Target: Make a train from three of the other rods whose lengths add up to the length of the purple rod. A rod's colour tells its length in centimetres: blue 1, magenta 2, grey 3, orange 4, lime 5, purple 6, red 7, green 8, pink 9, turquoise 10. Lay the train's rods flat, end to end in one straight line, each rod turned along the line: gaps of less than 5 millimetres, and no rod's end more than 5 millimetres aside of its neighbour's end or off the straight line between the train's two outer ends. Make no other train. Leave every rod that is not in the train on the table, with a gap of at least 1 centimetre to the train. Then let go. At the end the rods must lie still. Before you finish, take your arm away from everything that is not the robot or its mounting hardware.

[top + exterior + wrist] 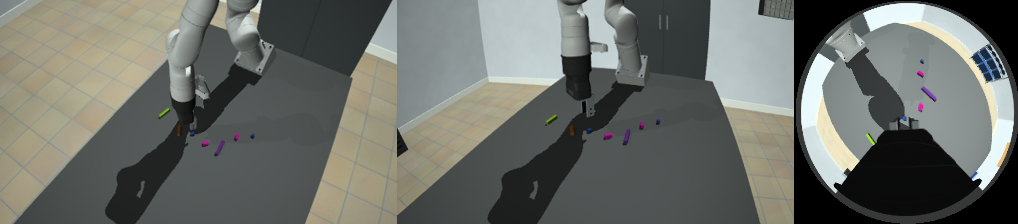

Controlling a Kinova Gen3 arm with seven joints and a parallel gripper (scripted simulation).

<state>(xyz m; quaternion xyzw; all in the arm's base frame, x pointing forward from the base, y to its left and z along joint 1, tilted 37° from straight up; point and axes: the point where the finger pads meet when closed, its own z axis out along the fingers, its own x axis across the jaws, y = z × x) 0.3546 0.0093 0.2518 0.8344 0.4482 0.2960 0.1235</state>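
The orange rod is 8 cm below my hand, 5 cm to the right of it and 2 cm ahead of it. Also, from my hand: lime rod: 15 cm to the right, 8 cm below; then purple rod: 11 cm to the left, 8 cm below, 2 cm behind.
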